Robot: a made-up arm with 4 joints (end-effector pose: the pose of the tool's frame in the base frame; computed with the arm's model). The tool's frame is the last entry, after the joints.
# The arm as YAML. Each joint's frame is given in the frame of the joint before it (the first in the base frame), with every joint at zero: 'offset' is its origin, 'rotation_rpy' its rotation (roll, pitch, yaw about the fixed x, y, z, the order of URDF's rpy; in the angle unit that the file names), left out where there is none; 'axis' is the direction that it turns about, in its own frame. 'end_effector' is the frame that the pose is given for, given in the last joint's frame.
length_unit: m
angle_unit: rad
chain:
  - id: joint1
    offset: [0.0, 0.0, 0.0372]
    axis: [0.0, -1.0, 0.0]
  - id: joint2
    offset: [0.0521, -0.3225, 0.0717]
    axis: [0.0, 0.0, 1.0]
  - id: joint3
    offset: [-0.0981, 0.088, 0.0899]
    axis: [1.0, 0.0, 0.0]
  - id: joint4
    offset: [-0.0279, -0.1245, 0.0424]
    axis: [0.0, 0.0, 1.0]
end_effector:
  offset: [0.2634, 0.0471, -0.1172]
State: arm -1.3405 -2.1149 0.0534 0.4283
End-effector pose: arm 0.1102 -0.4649 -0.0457 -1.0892 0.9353 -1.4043
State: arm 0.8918 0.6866 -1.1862 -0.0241
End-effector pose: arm -0.0593 -0.2446 0.3000 -1.3526 -1.1793 0.0398
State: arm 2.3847 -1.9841 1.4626 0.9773
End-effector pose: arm -0.3473 -0.3767 -0.0103 -0.9099 2.1775 0.1964
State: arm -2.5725 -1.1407 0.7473 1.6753
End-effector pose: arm -0.0482 -0.0420 -0.2273 0.5862 1.7651 0.0284
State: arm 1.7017 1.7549 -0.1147 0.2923
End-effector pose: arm -0.0813 -0.2257 -0.0171 -1.7642 -1.0962 1.3975
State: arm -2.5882 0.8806 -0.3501 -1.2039
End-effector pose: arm -0.1163 -0.4846 -0.2845 -0.4443 2.2505 0.1037
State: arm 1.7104 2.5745 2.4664 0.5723
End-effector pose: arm -0.2459 -0.3606 -0.0529 0.1946 1.2104 1.3947
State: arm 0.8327 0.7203 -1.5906 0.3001
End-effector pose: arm -0.0362 -0.2389 0.2422 -1.8803 -0.9275 0.0732
